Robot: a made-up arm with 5 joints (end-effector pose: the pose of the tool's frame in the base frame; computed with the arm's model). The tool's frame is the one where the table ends.
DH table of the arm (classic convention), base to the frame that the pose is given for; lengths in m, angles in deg. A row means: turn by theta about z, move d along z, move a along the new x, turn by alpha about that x. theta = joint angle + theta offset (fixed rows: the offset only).
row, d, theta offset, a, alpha
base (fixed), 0, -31.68, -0.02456, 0
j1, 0.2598, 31.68, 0.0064, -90
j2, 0, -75.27, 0.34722, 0
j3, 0, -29.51, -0.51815, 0
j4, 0.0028, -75.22, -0.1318, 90
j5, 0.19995, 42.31, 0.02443, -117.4
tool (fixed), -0.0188, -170.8, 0, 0
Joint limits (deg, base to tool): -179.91..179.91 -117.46..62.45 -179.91..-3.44 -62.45..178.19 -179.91..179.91
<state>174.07 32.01 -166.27 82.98 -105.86</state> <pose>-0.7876 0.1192 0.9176 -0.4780 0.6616 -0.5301 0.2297</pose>
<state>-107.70 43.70 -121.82 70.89 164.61</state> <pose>-0.3204 -0.9473 0.2811 -0.5310 -0.1229 0.4101 0.7313</pose>
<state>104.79 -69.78 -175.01 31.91 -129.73</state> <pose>0.2623 -0.9722 0.6477 0.0545 -0.6705 -0.7226 0.1594</pose>
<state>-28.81 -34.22 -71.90 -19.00 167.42</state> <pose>0.3435 -0.1816 1.1052 0.8898 0.1440 -0.3171 0.2949</pose>
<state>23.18 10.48 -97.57 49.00 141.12</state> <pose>0.8120 0.3891 0.6133 0.2305 0.5312 -0.7299 0.3632</pose>
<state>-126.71 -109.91 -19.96 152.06 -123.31</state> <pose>-0.0493 0.0149 0.4034 -0.2964 0.1830 -0.2787 0.8950</pose>
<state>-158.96 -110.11 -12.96 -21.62 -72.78</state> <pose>-0.0591 0.0239 0.8505 0.8603 -0.2787 0.2226 0.3641</pose>
